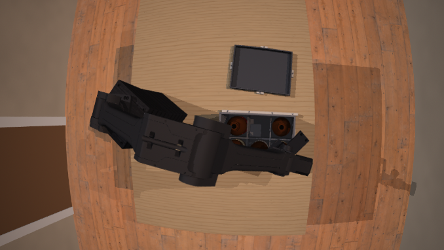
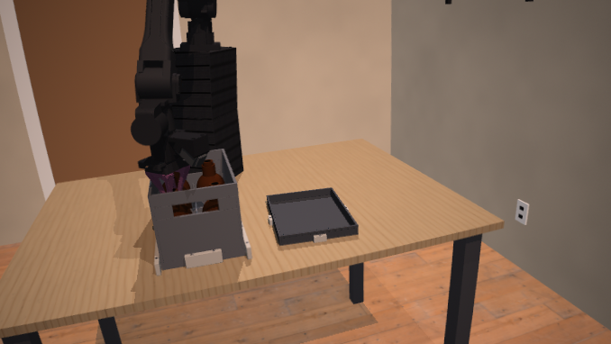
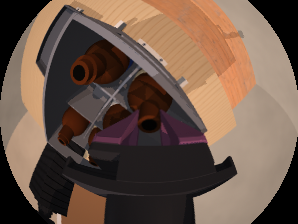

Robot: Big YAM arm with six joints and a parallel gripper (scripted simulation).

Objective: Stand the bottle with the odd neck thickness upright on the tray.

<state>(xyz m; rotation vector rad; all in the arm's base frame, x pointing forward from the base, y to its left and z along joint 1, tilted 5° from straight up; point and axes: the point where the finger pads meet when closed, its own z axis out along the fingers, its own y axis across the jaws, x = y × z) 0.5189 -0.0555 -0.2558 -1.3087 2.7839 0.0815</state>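
Right now my hand is 9 cm past the grey crate, 7 cm above it and 4 cm to the right of it. Also, from my hand: dark tray: 32 cm to the left, 14 cm below, 12 cm behind.
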